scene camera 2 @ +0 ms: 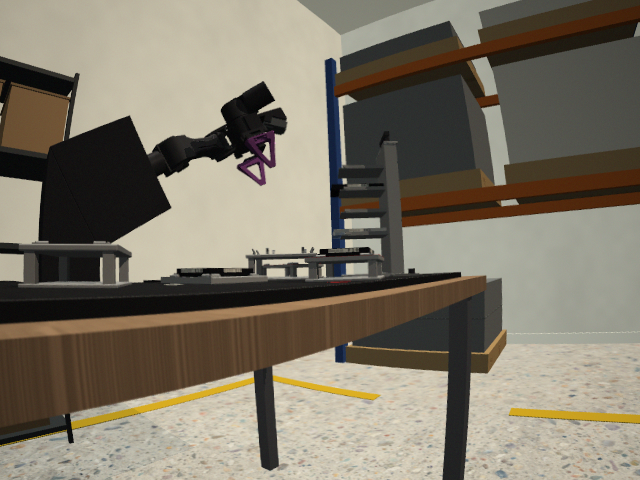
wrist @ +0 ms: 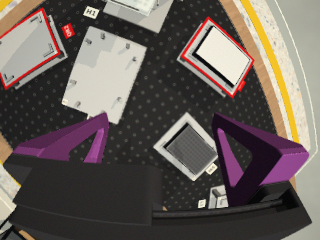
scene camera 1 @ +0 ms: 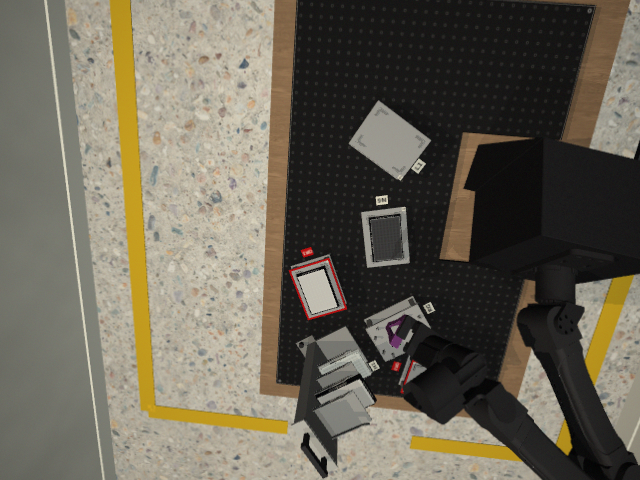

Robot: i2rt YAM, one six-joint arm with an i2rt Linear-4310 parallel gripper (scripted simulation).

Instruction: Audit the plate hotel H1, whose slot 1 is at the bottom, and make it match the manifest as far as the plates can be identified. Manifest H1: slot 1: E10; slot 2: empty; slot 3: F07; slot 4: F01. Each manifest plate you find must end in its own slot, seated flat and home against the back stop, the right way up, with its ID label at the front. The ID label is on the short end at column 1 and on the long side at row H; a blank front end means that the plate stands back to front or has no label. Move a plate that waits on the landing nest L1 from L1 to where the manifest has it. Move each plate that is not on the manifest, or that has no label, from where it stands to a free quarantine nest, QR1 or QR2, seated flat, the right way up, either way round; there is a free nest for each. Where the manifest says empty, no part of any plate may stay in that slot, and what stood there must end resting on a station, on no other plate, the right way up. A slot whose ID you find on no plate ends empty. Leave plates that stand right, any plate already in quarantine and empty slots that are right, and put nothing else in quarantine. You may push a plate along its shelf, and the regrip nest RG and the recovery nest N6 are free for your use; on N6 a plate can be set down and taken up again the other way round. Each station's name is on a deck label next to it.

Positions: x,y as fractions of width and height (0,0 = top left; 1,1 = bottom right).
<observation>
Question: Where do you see a regrip nest RG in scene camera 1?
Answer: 0.60,0.72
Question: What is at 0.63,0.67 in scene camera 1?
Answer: The gripper.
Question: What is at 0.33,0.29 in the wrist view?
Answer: A regrip nest RG.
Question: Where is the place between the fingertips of the gripper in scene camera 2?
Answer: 0.42,0.37
</observation>
